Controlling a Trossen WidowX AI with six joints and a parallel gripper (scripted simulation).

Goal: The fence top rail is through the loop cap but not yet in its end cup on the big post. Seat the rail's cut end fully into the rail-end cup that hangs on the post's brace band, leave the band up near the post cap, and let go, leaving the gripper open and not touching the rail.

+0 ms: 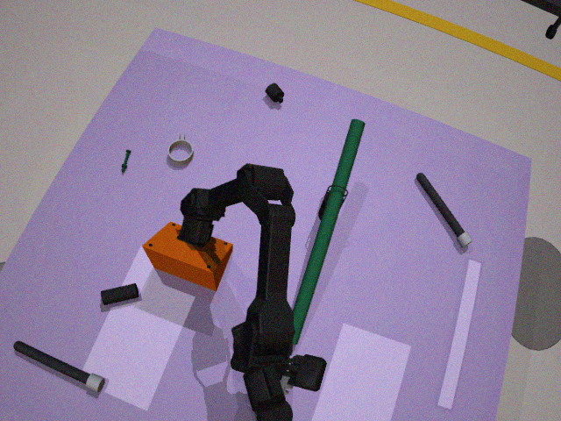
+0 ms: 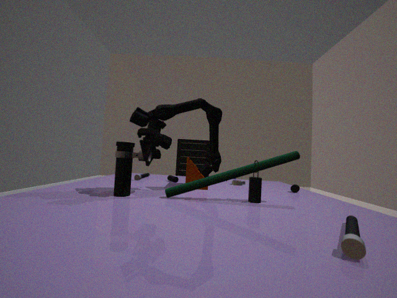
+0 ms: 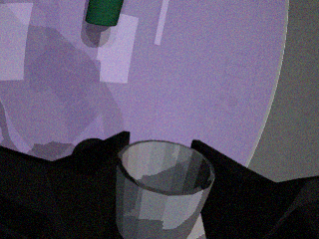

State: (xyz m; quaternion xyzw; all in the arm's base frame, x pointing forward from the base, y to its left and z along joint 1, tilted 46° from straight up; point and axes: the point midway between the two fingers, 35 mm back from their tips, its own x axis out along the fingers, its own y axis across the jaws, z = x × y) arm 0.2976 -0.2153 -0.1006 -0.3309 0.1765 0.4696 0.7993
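The grey rail-end cup is 3 cm to the right of my gripper tip, 3 cm above it and 2 cm behind it. From my gripper tip the other things lie so: short black post: 43 cm to the left, 3 cm behind, 2 cm below; then small green bolt: 59 cm behind, 39 cm to the left, 12 cm below; then short black cylinder: 44 cm behind, 11 cm below, 4 cm to the left.
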